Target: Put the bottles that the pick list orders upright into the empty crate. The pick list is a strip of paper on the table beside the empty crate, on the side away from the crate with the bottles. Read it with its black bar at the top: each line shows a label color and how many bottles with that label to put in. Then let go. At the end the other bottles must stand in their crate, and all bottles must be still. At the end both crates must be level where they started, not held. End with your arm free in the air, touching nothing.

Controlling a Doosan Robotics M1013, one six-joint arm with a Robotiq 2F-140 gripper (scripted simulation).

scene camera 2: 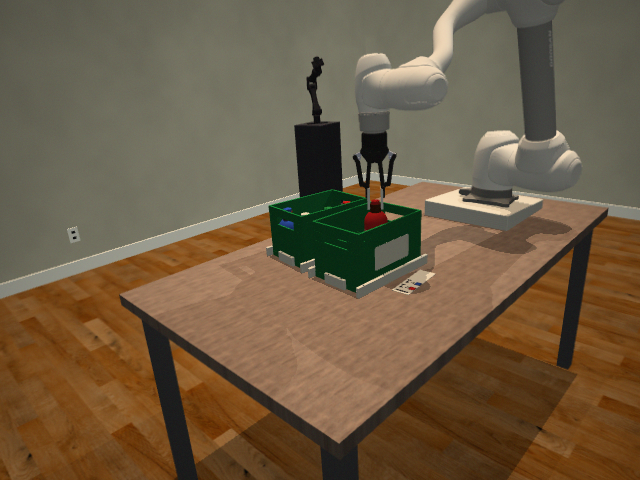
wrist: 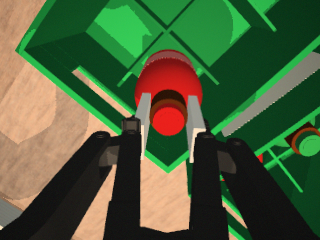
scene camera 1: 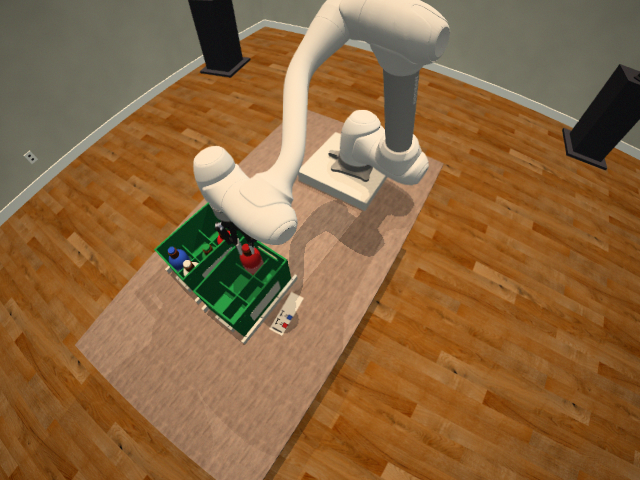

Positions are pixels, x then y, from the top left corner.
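Green crate: visible to me in scene camera 1, scene camera 2 and the wrist view [237, 58]. On the crate, [scene camera 1: 225, 287] and [scene camera 2: 342, 247] are the same spot.
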